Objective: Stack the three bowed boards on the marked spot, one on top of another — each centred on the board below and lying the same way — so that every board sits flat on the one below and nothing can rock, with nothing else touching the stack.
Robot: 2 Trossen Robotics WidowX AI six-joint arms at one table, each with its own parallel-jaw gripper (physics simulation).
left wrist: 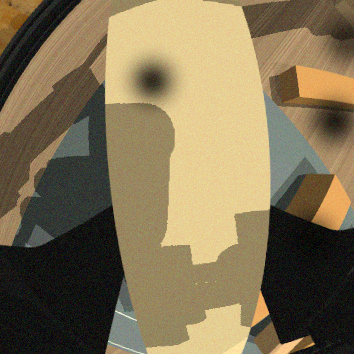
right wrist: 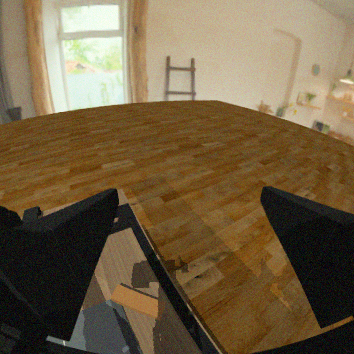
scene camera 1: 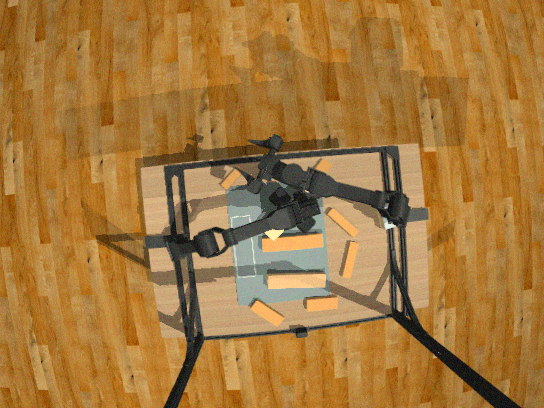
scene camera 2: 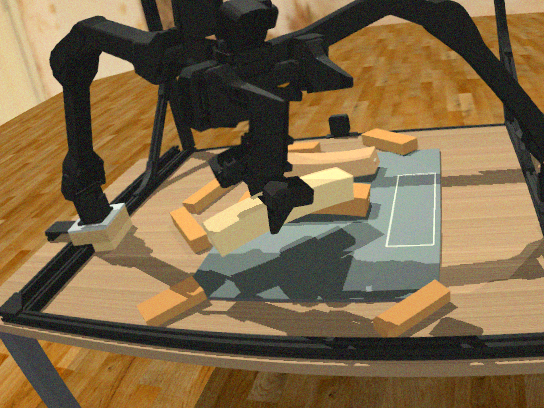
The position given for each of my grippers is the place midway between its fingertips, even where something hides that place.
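Observation:
There is an orange bowed board (scene camera 2: pixel 359 205), which I also find in scene camera 1 (scene camera 1: pixel 296 242) and in the left wrist view (left wrist: pixel 317 199), while in the right wrist view it is out of frame. A pale bowed board (scene camera 2: pixel 235 226) is visible too, and the left wrist view has it as well (left wrist: pixel 187 146). In the right wrist view the pale bowed board is out of frame. It is held by my left gripper (scene camera 2: pixel 266 225), (left wrist: pixel 182 199), and the pale bowed board touches nothing else. My right gripper (scene camera 2: pixel 321 94) is open and holds nothing.

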